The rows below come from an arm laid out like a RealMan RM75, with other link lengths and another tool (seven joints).
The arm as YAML. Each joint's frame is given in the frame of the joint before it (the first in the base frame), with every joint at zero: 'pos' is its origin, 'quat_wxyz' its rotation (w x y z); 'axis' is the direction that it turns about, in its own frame. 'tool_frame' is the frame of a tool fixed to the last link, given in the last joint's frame.
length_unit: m
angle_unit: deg
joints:
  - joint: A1
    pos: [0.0, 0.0, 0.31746]
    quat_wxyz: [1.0, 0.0, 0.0, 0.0]
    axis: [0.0, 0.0, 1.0]
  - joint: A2
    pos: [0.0, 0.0, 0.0]
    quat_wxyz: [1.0, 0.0, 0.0, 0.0]
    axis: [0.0, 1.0, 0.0]
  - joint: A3
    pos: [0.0, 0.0, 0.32]
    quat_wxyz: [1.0, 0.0, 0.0, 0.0]
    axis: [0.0, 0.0, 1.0]
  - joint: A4
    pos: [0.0, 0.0, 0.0]
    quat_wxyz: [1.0, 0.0, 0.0, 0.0]
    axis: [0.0, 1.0, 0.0]
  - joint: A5
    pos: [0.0, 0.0, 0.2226]
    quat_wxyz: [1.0, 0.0, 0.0, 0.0]
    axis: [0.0, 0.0, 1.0]
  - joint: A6
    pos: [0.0, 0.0, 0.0]
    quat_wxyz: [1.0, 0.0, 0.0, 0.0]
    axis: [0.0, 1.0, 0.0]
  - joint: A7
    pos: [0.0, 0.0, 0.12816]
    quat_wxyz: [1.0, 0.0, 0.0, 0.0]
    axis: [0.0, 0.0, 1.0]
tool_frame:
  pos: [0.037, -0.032, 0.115]
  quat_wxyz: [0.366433, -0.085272, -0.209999, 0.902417]
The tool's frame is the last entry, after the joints.
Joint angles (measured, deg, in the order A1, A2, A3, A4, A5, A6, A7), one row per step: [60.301 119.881 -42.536 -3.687 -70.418 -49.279 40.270]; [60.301 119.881 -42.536 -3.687 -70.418 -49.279 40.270]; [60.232 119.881 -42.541 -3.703 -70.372 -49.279 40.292]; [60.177 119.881 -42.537 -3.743 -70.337 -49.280 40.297]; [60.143 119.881 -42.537 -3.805 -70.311 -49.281 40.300]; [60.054 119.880 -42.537 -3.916 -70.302 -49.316 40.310]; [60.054 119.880 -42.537 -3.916 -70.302 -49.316 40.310]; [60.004 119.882 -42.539 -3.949 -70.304 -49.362 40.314]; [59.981 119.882 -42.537 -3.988 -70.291 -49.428 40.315]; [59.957 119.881 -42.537 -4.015 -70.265 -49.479 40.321]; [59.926 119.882 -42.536 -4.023 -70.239 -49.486 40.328]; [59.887 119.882 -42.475 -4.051 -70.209 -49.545 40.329]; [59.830 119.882 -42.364 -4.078 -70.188 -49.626 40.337]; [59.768 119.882 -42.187 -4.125 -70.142 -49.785 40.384]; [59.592 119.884 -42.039 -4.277 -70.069 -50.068 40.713]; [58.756 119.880 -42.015 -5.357 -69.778 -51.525 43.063]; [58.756 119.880 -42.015 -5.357 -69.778 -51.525 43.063]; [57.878 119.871 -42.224 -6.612 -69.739 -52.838 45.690]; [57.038 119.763 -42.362 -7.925 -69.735 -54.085 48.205]
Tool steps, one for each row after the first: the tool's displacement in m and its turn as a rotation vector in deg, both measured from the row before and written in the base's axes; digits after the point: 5 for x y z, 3 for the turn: [0.00000 0.00000 0.00000 0.000 0.000 0.000]; [0.00067 -0.00009 0.00016 0.020 0.047 -0.090]; [0.00043 0.00004 0.00030 0.046 0.032 -0.051]; [0.00013 0.00016 0.00038 0.059 0.019 -0.010]; [0.00042 0.00012 0.00062 0.085 0.025 -0.004]; [0.00000 0.00000 0.00000 0.000 0.000 0.000]; [0.00022 -0.00010 0.00015 0.015 0.023 0.007]; [-0.00017 0.00002 0.00025 0.028 0.045 0.047]; [-0.00005 0.00001 0.00021 0.024 0.050 0.019]; [0.00026 -0.00004 0.00009 0.013 0.030 -0.037]; [0.00007 0.00005 0.00037 0.053 0.100 -0.018]; [0.00019 0.00003 0.00047 0.065 0.147 -0.043]; [-0.00014 0.00012 0.00078 0.094 0.285 -0.036]; [0.00022 -0.00013 0.00113 0.040 0.549 -0.133]; [-0.00066 -0.00098 0.00513 -0.202 2.633 -0.347]; [0.00000 0.00000 0.00000 0.000 0.000 0.000]; [-0.00021 -0.00139 0.00473 -0.420 2.334 -0.271]; [-0.00022 -0.00060 0.00625 -0.265 2.149 -0.170]
